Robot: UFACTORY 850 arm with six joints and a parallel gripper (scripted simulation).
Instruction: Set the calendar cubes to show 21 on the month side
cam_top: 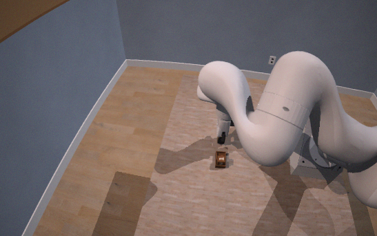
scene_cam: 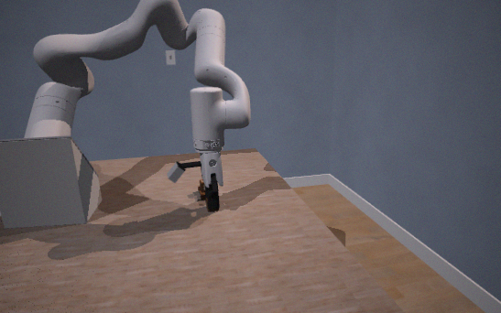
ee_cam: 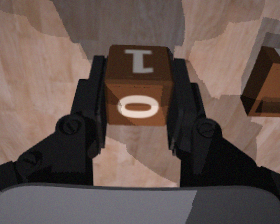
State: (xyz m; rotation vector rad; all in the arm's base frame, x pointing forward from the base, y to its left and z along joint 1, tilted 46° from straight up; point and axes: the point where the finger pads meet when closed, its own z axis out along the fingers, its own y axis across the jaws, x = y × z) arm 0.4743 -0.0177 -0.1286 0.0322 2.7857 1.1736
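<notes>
My hand is 1 cm above the brown wooden date cube. From my hand the other things lie so: brown tray: 11 cm to the left, 2 cm below.
</notes>
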